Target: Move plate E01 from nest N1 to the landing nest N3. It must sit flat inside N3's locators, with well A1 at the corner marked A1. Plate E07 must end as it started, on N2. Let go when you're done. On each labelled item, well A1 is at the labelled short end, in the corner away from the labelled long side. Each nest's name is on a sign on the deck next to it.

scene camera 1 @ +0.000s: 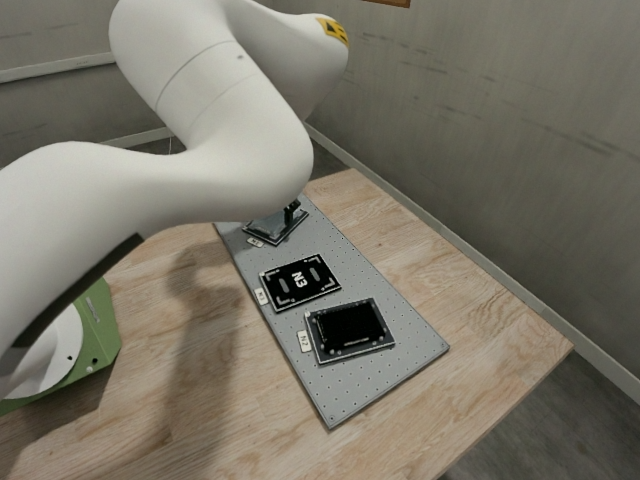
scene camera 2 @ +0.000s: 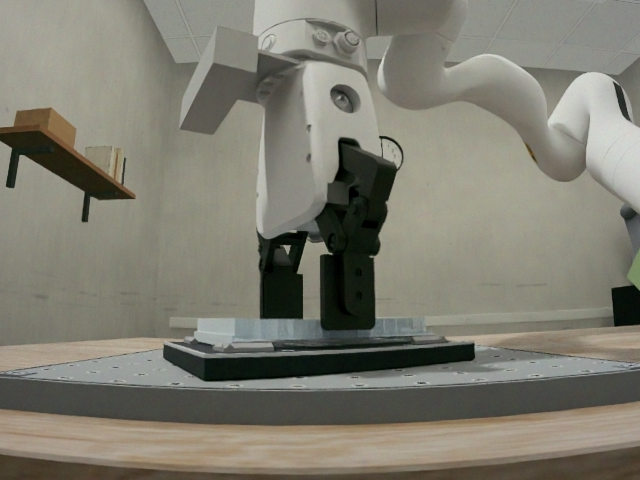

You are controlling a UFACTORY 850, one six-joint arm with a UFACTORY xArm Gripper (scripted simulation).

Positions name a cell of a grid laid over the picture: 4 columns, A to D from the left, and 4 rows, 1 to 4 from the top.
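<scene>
The nest N3 (scene camera 1: B3) sits 0.75 m from the lens.
</scene>
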